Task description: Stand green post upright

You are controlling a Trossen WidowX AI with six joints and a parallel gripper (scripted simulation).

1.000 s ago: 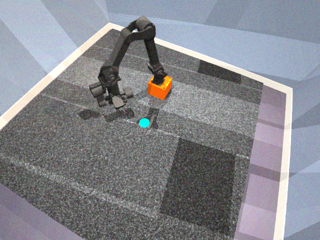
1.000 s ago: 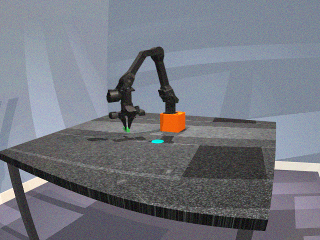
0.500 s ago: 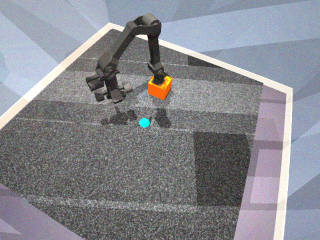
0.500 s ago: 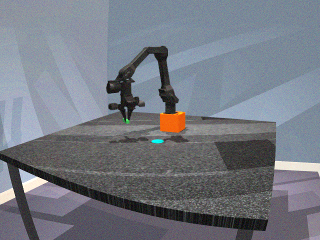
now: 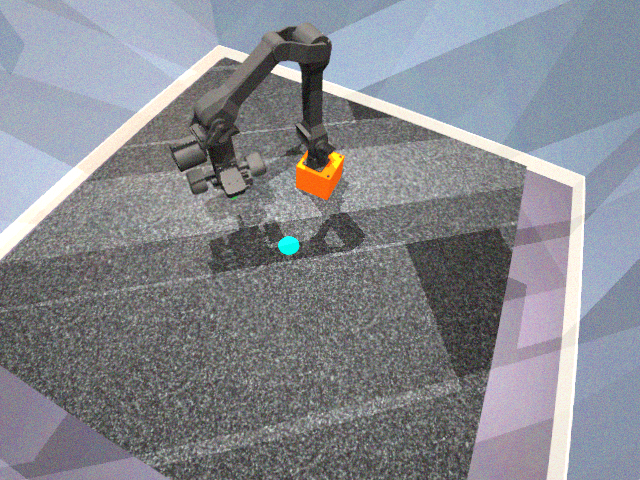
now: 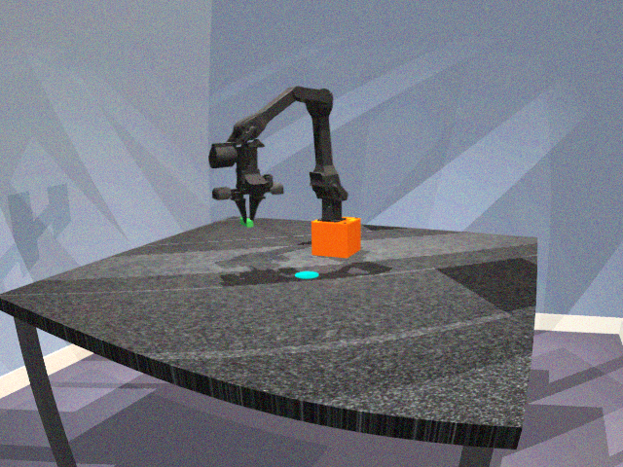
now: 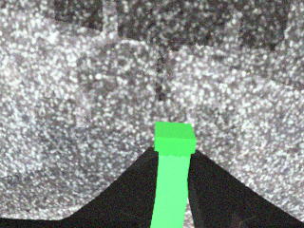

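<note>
My gripper tip is now 180 mm to the right of the cyan circle and 120 mm above it. Round my gripper tip: green post 20 mm to the right, 10 mm behind.
</note>
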